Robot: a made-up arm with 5 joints.
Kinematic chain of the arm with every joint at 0, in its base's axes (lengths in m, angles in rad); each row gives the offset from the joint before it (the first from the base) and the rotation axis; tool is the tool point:
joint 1: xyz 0 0 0.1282 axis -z
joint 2: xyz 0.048 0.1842 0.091 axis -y
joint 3: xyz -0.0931 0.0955 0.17 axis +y
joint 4: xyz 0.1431 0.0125 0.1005 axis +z
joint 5: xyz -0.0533 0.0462 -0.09 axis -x
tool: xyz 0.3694 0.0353 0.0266
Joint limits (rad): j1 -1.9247..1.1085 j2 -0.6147..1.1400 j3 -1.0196..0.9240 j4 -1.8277..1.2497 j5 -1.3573..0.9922
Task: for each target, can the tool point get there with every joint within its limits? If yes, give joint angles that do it. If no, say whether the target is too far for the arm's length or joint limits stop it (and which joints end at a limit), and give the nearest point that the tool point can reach.
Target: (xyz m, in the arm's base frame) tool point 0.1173 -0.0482 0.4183
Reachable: yes | joints 0.3246 0.4633 0.3200 -1.3518 -1.1315
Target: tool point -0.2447 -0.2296 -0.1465
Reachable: no: joint limits stop it (at a limit: joint 1, joint 2, joint 3, joint 5) | nearest point -0.3147 -0.0304 -0.0590 | short by 0.229 m
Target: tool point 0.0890 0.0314 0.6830
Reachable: yes | joints 0.2322 0.2787 -0.7990 -1.1017 0.7341
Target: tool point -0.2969 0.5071 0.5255
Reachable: yes | joints -0.7221 0.4736 -0.0759 0.8813 -0.5114
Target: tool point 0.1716 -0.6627 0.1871
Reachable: no: joint limits stop it (at a limit: joint 1, joint 2) | nearest point 0.2624 -0.3564 0.2746 | short by 0.331 m
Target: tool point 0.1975 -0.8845 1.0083
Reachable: no: too far | nearest point -0.0756 -0.4662 0.6021 | short by 0.644 m
